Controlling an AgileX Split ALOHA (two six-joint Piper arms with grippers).
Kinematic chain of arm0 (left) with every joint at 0, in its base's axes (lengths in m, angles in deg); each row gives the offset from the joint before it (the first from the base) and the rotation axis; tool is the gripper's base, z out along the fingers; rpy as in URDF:
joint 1: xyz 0 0 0.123 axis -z
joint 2: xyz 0 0 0 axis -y
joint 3: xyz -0.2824 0 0.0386 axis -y
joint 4: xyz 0.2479 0 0.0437 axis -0.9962 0 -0.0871
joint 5: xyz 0 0 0 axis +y
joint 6: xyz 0.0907 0 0.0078 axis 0.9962 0 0.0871
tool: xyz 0 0 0 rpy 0 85 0
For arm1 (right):
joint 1: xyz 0 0 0.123 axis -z
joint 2: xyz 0 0 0 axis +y
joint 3: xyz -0.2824 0 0.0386 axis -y
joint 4: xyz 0.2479 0 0.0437 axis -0.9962 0 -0.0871
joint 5: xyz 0 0 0 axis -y
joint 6: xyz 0.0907 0 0.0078 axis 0.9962 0 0.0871
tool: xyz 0 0 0 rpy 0 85 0
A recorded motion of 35 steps. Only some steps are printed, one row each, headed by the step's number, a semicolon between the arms.
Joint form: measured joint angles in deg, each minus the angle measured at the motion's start. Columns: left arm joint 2, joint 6, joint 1, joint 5, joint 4, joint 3; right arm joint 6, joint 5, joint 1, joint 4, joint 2, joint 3.
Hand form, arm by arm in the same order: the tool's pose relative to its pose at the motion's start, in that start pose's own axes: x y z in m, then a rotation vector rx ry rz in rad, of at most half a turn. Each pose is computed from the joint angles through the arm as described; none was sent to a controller.
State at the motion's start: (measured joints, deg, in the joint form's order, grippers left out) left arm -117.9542 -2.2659 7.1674 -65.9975 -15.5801 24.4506; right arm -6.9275 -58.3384 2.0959 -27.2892 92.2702 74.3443
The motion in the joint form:
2: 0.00 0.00 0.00 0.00 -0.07 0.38; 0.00 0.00 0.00 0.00 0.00 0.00
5: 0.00 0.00 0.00 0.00 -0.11 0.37; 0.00 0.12 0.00 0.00 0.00 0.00
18: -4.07 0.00 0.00 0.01 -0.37 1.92; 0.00 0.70 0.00 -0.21 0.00 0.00
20: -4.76 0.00 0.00 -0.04 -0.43 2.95; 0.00 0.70 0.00 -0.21 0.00 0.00
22: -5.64 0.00 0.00 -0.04 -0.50 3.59; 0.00 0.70 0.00 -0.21 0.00 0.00
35: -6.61 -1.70 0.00 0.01 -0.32 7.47; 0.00 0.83 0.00 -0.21 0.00 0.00
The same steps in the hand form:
2: -0.0014 0.0004 0.0014 0.0006 -0.0064 0.0021; 0.0000 0.0000 0.0000 0.0000 0.0000 0.0000
5: -0.0013 0.0003 0.0014 0.0013 -0.0062 0.0024; -0.0002 0.0000 0.0000 0.0003 -0.0021 0.0000
18: 0.0131 0.0013 0.0109 0.0086 0.0367 -0.0067; -0.0011 0.0001 0.0000 -0.0016 -0.0125 0.0019
20: 0.0129 0.0023 0.0154 0.0092 0.0301 -0.0048; -0.0011 0.0001 0.0000 -0.0016 -0.0125 0.0019
22: 0.0151 0.0029 0.0185 0.0106 0.0342 -0.0054; -0.0011 0.0001 0.0000 -0.0016 -0.0125 0.0019
35: 0.0063 0.0077 0.0338 0.0042 -0.0141 -0.0237; -0.0013 0.0001 0.0000 -0.0013 -0.0148 0.0019

